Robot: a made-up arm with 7 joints.
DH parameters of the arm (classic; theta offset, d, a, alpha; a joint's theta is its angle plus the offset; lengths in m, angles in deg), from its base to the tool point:
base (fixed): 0 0.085 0 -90
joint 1: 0 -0.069 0.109 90
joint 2: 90 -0.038 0.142 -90
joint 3: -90 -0.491 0.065 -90
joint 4: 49.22 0 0.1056 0
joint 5: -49.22 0.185 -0.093 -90
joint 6: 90 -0.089 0.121 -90
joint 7: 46.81 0 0.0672 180
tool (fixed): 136.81 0.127 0 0
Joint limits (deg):
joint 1: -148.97..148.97
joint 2: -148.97..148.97
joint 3: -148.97..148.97
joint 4: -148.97..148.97
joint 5: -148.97..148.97
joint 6: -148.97..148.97
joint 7: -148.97..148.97
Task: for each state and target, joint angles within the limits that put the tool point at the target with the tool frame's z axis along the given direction. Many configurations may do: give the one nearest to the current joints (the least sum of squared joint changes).
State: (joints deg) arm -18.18 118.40 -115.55 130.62 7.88 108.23 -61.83
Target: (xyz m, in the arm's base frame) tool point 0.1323 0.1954 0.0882 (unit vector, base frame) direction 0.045 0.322 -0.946
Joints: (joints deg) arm -29.09 76.88 -116.66 135.42 -32.35 77.07 -56.84
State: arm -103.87 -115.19 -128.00 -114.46 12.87 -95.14 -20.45
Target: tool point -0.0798 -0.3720 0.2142 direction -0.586 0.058 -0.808
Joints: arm -84.80 -73.55 -148.97 -104.35 10.20 -72.58 -22.66
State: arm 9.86 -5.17 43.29 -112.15 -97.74 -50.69 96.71
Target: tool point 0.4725 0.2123 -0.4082 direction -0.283 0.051 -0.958
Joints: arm 38.93 -11.35 36.96 -124.37 -84.44 -40.91 117.54
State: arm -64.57 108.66 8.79 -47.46 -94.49 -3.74 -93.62
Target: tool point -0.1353 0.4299 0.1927 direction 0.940 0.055 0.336
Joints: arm -76.47 74.85 11.17 -78.28 -113.76 19.98 -93.98
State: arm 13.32 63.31 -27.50 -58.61 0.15 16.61 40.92
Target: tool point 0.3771 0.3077 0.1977 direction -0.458 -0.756 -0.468
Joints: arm -19.62 33.42 -56.37 -81.25 -2.69 24.13 43.92
